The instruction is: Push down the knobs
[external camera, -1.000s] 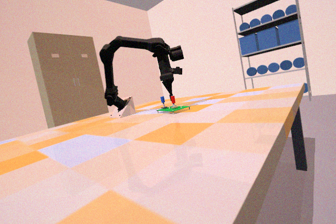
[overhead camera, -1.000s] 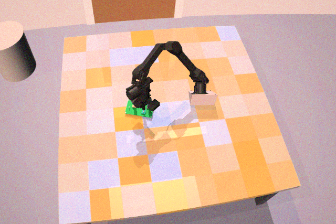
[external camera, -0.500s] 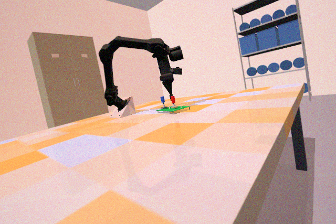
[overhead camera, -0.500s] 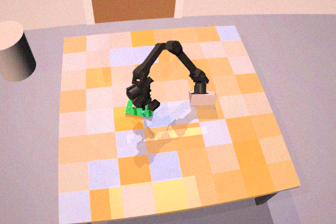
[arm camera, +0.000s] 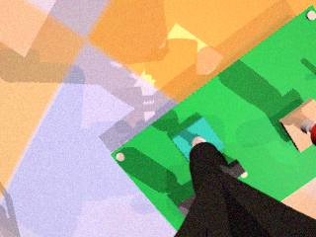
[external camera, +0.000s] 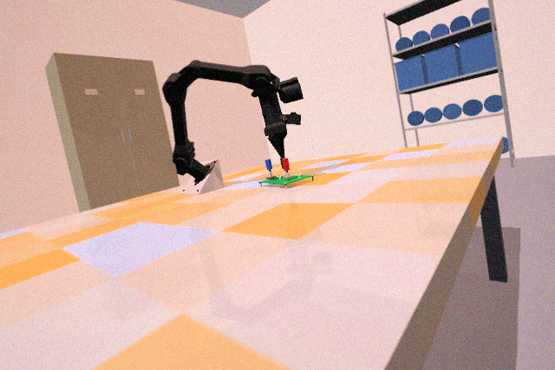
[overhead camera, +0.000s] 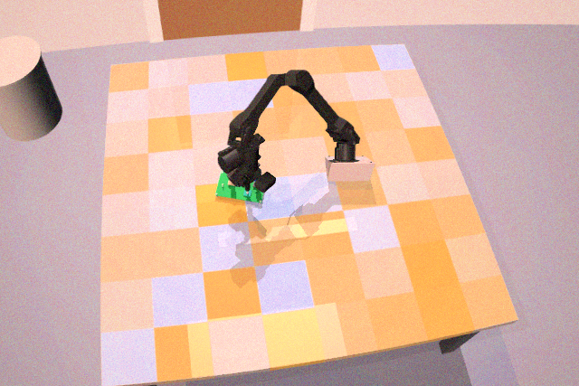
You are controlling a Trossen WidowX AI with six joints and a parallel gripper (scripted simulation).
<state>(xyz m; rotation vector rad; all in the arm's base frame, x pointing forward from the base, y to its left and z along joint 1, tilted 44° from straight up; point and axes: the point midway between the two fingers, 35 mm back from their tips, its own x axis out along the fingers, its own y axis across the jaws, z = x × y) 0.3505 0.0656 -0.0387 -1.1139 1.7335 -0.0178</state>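
Right now the red knob is 50 mm ahead of my gripper tip, 50 mm to the right of it and 10 mm below it. Also, from my gripper tip: black knob: 10 mm below.
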